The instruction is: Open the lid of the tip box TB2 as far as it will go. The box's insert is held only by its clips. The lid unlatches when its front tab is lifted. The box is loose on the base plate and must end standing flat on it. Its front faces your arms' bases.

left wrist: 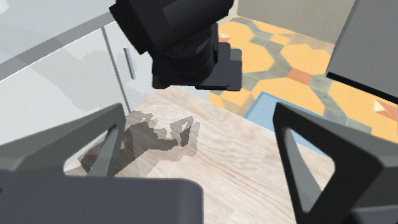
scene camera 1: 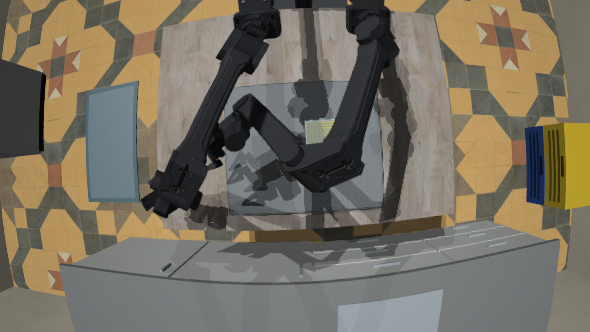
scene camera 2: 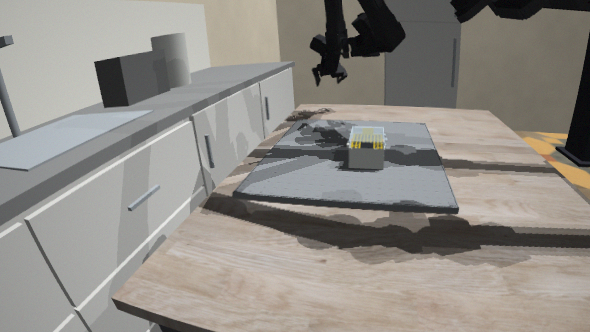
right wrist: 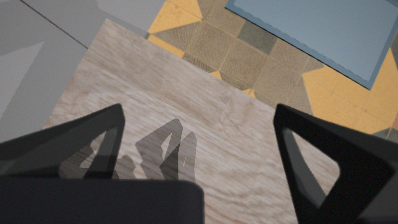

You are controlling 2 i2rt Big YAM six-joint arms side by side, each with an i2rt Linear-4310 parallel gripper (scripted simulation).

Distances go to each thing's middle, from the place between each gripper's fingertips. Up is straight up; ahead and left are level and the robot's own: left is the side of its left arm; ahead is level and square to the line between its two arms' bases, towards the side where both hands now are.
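The clear lid (scene camera 2: 361, 136) is 6 cm behind my left hand, 41 cm to the left of it and 20 cm below it.
My right hand, measured from the clear lid, is 40 mm above it, 190 mm past it and 610 mm to the right of it.
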